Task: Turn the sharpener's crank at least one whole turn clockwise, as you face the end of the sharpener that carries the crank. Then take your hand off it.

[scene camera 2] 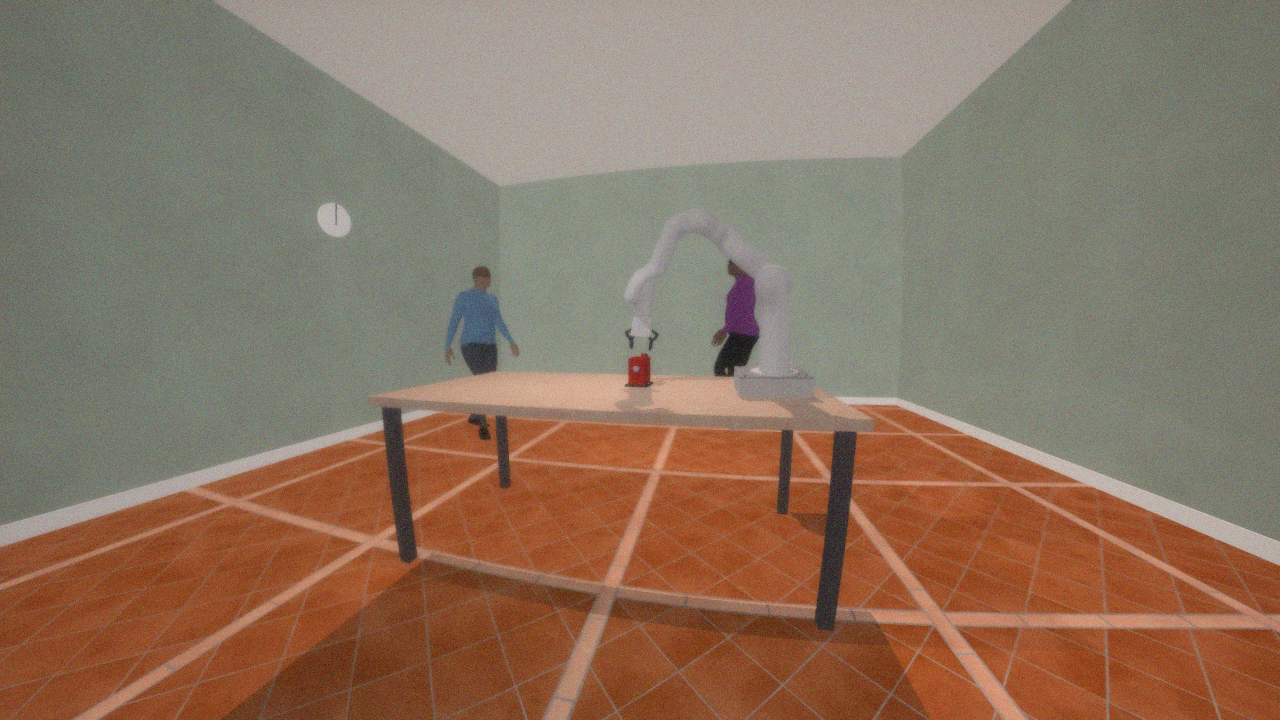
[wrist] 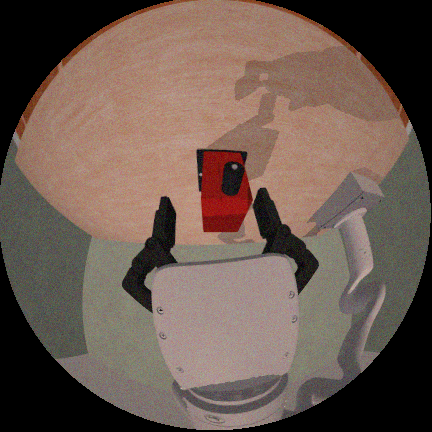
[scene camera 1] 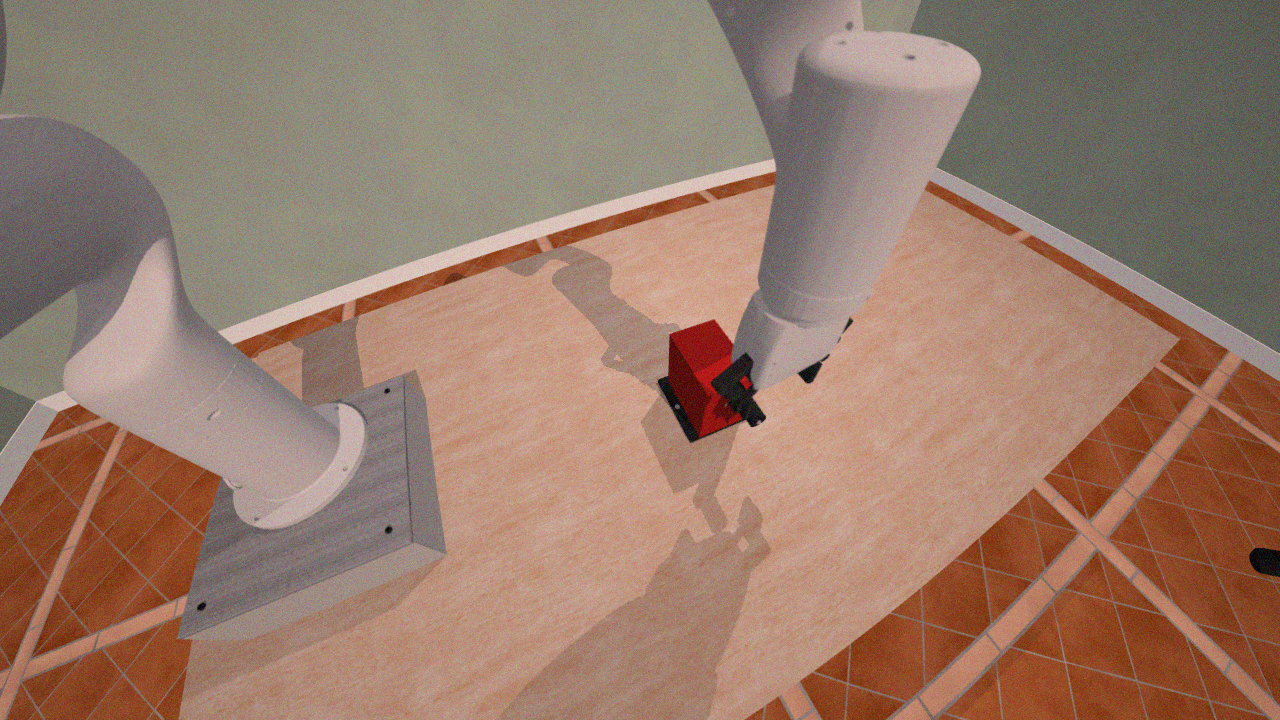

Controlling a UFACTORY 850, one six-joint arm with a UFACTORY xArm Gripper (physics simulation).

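The red sharpener [scene camera 1: 693, 374] [scene camera 2: 638, 370] [wrist: 219, 205] stands upright on its dark base plate on the table. Its crank's black handle [scene camera 1: 754, 415] [wrist: 231, 179] sticks out from the end facing the top of the wrist view, right of that end's middle there. The crank arm is hidden or too small to make out. My gripper [scene camera 1: 768, 383] [scene camera 2: 640, 346] [wrist: 213, 199] is open and empty. In scene camera 2 its fingertips hang a little above the sharpener's top. In the wrist view the fingers show left and right of the red body, apart from the handle.
The table [scene camera 1: 939, 376] [scene camera 2: 537, 402] [wrist: 115, 125] carries the arm's grey base block [scene camera 1: 384, 465] [scene camera 2: 774, 386] [wrist: 335, 200], to one side of the sharpener. A person in blue [scene camera 2: 478, 315] and a person in purple [scene camera 2: 741, 308] stand beyond the table.
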